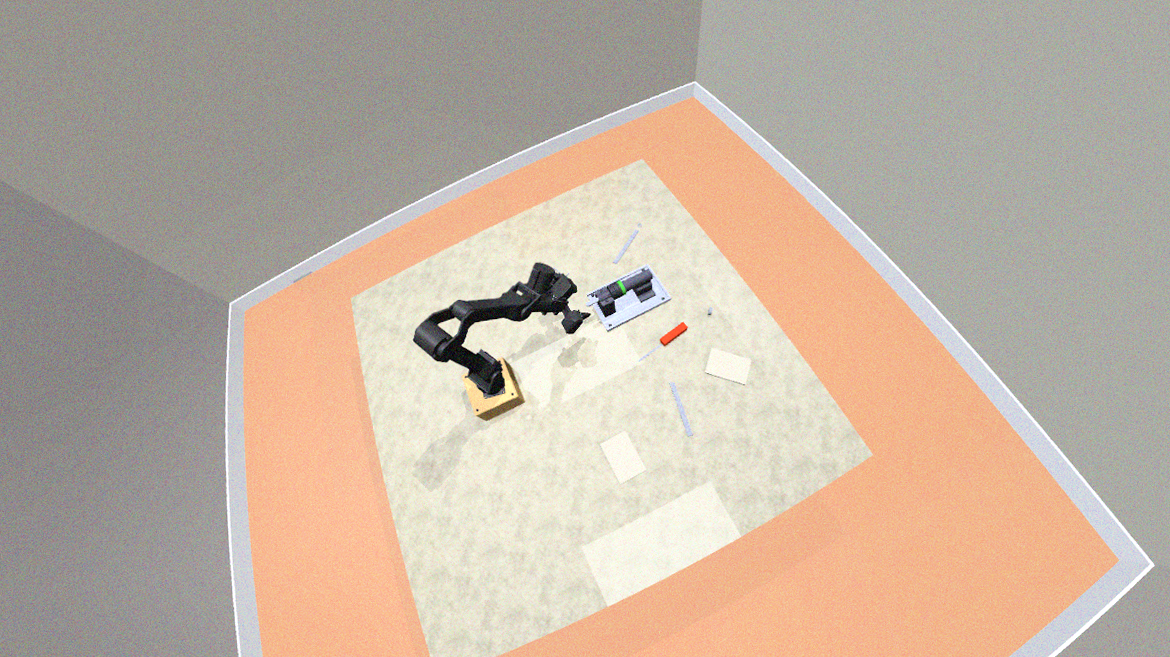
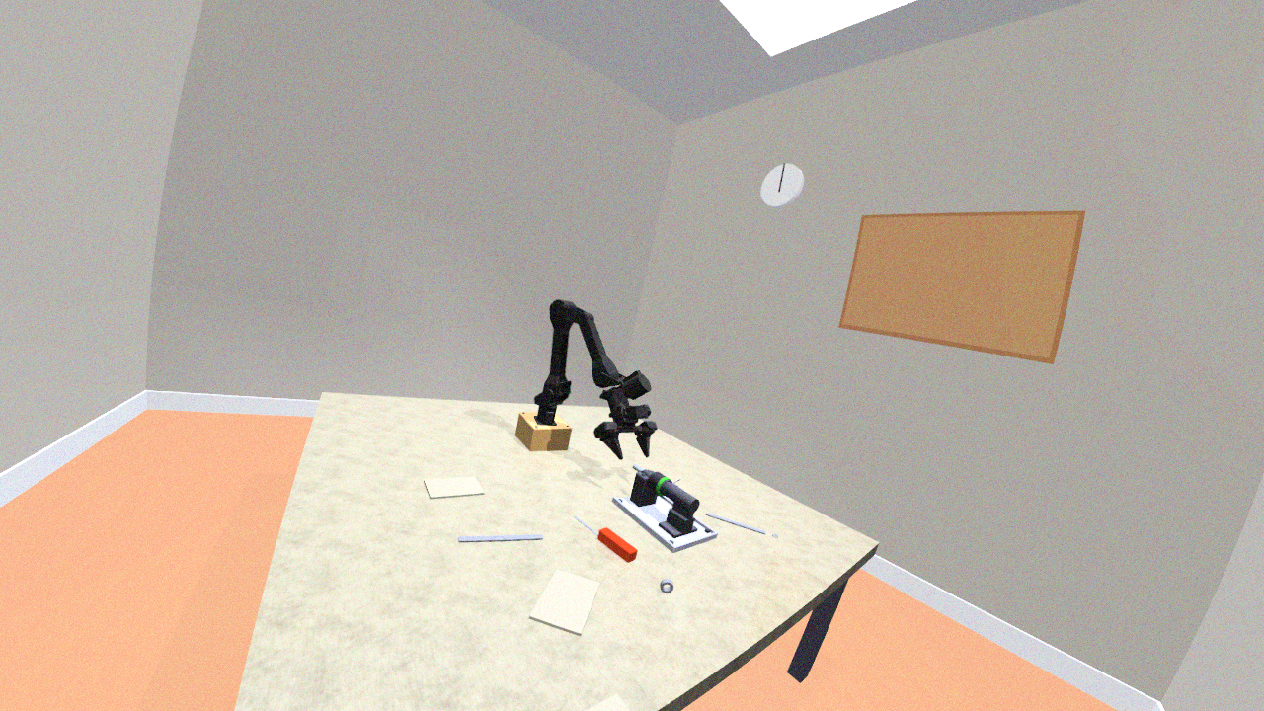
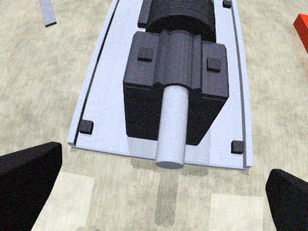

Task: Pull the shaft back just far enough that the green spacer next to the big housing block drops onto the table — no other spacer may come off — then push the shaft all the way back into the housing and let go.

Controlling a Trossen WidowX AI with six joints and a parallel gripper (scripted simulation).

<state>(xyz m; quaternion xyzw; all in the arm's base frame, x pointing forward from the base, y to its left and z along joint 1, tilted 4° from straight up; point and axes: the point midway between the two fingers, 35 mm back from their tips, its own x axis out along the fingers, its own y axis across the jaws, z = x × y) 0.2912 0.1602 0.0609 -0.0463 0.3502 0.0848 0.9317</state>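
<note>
The grey shaft lies 100 mm ahead of my gripper tip, 20 mm to the left of it and 20 mm below it. The rest, counted from my gripper tip: fixture 150 mm ahead, 30 mm to the left, 50 mm below; then green spacer 120 mm ahead, 20 mm to the left, 20 mm below.
</note>
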